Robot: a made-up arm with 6 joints. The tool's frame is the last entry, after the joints. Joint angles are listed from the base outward. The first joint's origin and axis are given. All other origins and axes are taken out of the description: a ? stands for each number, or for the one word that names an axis. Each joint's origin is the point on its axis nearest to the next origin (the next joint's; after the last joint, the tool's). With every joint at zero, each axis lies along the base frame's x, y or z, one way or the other. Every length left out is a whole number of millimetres.
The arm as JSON. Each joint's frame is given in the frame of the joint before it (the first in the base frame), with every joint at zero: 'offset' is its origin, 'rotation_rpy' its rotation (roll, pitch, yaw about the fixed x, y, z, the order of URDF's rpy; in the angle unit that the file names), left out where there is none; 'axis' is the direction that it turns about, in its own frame. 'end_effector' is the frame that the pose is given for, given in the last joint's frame.
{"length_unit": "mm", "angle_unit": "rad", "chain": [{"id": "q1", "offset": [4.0, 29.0, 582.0], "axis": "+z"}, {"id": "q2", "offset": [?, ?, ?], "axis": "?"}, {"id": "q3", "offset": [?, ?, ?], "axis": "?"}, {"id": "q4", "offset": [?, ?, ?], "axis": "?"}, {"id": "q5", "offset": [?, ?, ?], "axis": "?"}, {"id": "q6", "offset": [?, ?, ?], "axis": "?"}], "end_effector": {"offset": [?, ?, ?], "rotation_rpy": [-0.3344, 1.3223, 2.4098]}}
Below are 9 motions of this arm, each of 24 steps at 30 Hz.
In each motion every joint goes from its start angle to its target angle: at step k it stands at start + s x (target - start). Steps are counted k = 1, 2, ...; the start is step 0. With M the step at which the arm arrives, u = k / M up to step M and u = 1 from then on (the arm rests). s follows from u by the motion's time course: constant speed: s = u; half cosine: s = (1 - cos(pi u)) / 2; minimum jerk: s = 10 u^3 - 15 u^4 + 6 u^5.
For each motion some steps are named. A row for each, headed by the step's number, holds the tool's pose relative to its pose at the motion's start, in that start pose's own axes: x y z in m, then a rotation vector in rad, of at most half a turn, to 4 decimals.
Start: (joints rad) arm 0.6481 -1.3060 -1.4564 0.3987 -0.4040 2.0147
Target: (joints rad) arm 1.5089 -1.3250 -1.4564 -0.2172 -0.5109 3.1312
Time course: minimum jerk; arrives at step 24
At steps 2, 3, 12, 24:
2: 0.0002 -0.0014 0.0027 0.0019 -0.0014 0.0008
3: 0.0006 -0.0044 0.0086 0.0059 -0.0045 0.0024
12: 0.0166 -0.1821 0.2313 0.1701 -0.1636 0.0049
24: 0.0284 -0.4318 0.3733 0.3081 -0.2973 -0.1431

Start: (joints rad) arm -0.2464 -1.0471 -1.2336 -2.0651 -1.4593 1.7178
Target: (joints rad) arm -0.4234 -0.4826 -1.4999 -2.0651 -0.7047 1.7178
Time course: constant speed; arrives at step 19
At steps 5, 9, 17, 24:
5: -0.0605 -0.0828 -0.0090 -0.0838 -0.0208 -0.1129
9: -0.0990 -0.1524 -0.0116 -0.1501 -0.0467 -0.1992
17: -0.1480 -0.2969 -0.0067 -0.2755 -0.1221 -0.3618
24: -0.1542 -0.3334 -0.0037 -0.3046 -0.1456 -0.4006

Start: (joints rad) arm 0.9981 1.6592 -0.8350 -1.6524 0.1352 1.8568
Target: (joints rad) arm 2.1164 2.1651 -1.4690 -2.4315 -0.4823 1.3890
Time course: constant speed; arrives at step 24
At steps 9, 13, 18, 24:
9: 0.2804 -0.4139 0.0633 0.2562 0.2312 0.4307
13: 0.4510 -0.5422 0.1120 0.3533 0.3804 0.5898
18: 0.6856 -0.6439 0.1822 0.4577 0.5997 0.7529
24: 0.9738 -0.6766 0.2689 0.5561 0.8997 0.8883

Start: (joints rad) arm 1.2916 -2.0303 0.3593 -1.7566 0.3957 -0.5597
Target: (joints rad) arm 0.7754 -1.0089 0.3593 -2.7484 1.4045 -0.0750
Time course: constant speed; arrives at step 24
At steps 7, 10, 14, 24:
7: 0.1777 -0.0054 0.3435 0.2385 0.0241 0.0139
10: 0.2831 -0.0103 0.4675 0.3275 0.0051 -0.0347
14: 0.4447 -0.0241 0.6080 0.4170 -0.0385 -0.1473
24: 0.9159 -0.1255 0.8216 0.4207 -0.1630 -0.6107

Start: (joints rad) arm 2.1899 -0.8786 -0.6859 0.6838 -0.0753 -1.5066
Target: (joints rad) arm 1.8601 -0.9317 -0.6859 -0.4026 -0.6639 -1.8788
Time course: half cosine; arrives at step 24
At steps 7, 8, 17, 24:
7: 0.0215 -0.0046 0.0732 0.2365 0.0708 -0.1743
8: 0.0288 -0.0056 0.0941 0.2989 0.0930 -0.2265
17: 0.1428 -0.0156 0.3138 0.8303 0.3611 -0.8493
24: 0.2009 -0.0229 0.3890 0.9627 0.4665 -1.1060

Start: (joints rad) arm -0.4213 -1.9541 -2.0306 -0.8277 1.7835 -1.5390
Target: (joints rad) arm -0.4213 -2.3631 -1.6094 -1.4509 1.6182 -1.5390
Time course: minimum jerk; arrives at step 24
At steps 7, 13, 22, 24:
7: -0.0115 0.0332 -0.0125 -0.0067 -0.0967 0.0138
13: -0.0313 0.1246 -0.0597 -0.0122 -0.3678 0.0504
22: -0.0324 0.2111 -0.1209 0.0013 -0.6339 0.0848
24: -0.0323 0.2122 -0.1218 0.0016 -0.6372 0.0852

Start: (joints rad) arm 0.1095 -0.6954 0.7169 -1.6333 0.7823 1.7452
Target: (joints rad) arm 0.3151 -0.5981 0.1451 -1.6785 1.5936 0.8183
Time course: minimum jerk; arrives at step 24
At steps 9, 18, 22, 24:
9: -0.0088 0.0638 0.0651 0.0687 -0.0283 -0.2591
18: -0.0127 0.2382 0.1469 0.2080 -0.4084 -0.7184
22: -0.0110 0.2671 0.1514 0.2283 -0.5026 -0.7611
24: -0.0109 0.2686 0.1516 0.2293 -0.5076 -0.7630

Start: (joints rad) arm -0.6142 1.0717 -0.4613 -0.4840 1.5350 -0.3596
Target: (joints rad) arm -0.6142 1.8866 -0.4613 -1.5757 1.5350 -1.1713
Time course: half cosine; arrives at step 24
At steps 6, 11, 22, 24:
6: -0.1148 -0.0773 0.0176 0.1892 -0.1685 -0.0787
11: -0.3185 -0.2444 0.0122 0.6084 -0.4875 -0.2014
22: -0.6014 -0.5869 -0.1132 1.5121 -1.0444 -0.3468
24: -0.6078 -0.5977 -0.1189 1.5413 -1.0609 -0.3502

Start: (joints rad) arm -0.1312 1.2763 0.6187 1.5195 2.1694 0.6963
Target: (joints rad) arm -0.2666 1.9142 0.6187 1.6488 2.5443 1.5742
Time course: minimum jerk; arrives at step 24
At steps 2, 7, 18, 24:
2: 0.0013 0.0032 0.0011 -0.0058 -0.0026 0.0035
7: 0.0337 0.0965 0.0310 -0.1715 -0.0827 0.1027
18: 0.0788 0.5983 0.1000 -0.9094 -0.6113 0.5091
24: 0.0687 0.6679 0.0996 -0.9957 -0.7015 0.5483

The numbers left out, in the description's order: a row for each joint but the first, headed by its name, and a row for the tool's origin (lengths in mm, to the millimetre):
q2: xyz 17.0 8.0 0.0, axis +y
q3: xyz -14.0 0.0 552.0, axis +y
q4: xyz -29.0 0.0 656.0, axis +z
q5: xyz -6.0 16.0 0.0, axis +y
q6: xyz 8.0 0.0 140.0, axis +z
tool: xyz -12.0 12.0 0.0

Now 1 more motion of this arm.
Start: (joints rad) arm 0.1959 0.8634 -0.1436 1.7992 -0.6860 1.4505
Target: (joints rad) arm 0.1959 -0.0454 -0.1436 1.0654 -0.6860 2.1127
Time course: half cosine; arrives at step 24
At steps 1, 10, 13, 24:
1: -0.0005 -0.0017 -0.0051 -0.0019 -0.0049 0.0022
10: 0.0310 -0.1786 -0.4259 -0.1736 -0.4280 0.1869
13: 0.1042 -0.2955 -0.6272 -0.2648 -0.6551 0.2796
24: 0.3922 -0.5882 -0.9784 -0.4508 -1.1663 0.4736

